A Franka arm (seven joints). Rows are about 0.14 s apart.
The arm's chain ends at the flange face. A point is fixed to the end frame.
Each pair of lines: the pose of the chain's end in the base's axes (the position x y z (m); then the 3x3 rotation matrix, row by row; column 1 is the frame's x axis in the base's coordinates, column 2 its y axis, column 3 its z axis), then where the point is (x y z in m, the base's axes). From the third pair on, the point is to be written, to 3 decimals.
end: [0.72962, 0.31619, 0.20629], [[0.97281, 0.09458, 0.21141], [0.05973, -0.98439, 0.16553], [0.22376, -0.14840, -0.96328]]
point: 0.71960 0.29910 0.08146
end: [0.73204, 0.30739, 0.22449], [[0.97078, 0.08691, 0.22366], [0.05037, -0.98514, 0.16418], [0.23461, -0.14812, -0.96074]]
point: 0.72325 0.29048 0.09954
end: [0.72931, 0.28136, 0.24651], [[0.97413, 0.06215, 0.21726], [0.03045, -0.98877, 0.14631], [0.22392, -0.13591, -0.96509]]
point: 0.719 0.263 0.122
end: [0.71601, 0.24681, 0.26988], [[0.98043, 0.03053, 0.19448], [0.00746, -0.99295, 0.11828], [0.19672, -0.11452, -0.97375]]
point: 0.702 0.226 0.146
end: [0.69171, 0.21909, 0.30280], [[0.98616, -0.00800, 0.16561], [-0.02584, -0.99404, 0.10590], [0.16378, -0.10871, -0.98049]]
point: 0.672 0.198 0.180
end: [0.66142, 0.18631, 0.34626], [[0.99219, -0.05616, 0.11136], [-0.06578, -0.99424, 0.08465], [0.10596, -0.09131, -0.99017]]
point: 0.634 0.164 0.225
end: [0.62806, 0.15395, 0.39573], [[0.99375, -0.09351, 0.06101], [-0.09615, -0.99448, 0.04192], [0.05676, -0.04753, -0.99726]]
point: 0.593 0.128 0.277
